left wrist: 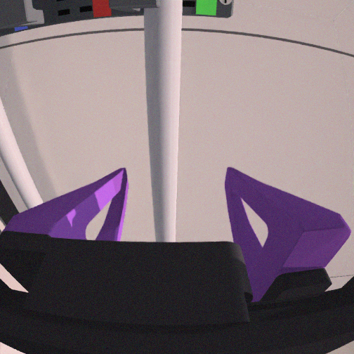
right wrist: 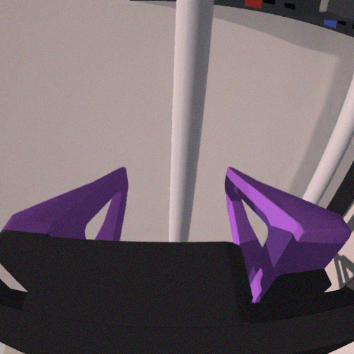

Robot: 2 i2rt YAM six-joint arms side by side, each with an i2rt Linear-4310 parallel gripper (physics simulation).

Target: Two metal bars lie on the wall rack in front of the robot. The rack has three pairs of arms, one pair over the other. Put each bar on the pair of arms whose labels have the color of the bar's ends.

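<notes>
A pale metal bar (left wrist: 168,110) (right wrist: 189,110) runs lengthwise through the middle of both wrist views. My left gripper (left wrist: 176,175) is open, with purple fingers on either side of the bar and a gap to each. My right gripper (right wrist: 176,175) is open around the bar in the same way, also with gaps. A second pale bar (left wrist: 14,162) (right wrist: 331,142) shows at the left edge of the left wrist view and the right edge of the right wrist view. The colored ends of the bars do not show.
Part of the dark rack (left wrist: 47,6) shows at the top of the left wrist view, with a red label (left wrist: 102,7), a green label (left wrist: 206,6) and a blue label (left wrist: 21,29). A red label (right wrist: 253,3) and a blue label (right wrist: 330,23) show in the right wrist view.
</notes>
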